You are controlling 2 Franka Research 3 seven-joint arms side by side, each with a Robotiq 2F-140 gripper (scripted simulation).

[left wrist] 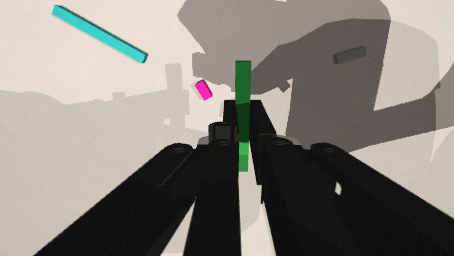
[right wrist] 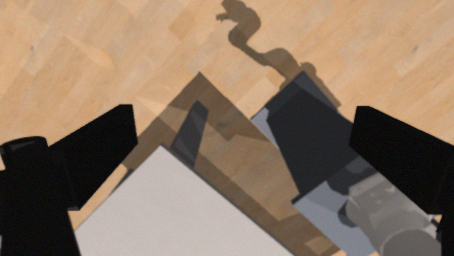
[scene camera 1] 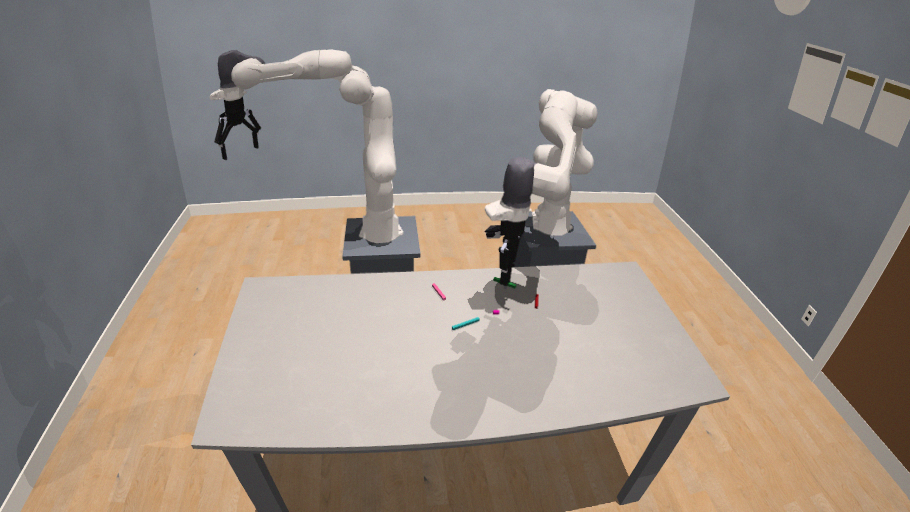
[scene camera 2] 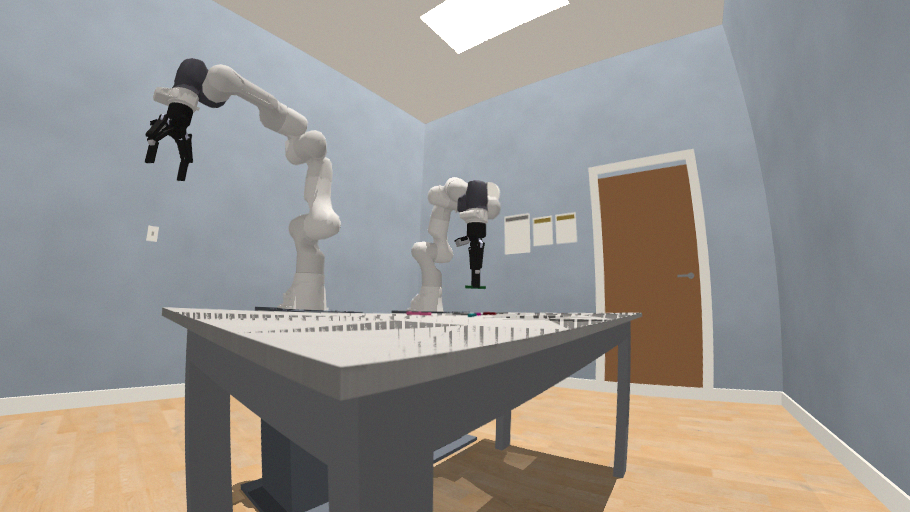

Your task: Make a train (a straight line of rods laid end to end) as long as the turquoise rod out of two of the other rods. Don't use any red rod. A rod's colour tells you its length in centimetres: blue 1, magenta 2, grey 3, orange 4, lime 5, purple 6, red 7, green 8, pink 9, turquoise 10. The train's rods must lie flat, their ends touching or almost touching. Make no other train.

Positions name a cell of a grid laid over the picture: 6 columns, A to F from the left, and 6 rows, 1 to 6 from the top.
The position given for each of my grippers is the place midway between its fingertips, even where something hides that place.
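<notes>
There's a green rod (left wrist: D2) that the left wrist view shows me, but in the right wrist view the rod is out of frame. My left gripper (scene camera 1: D4) (left wrist: D3) (scene camera 2: D4) is there to see in those cameras, and my right gripper (scene camera 2: B3) (right wrist: D3) (scene camera 1: B2) is too.
</notes>
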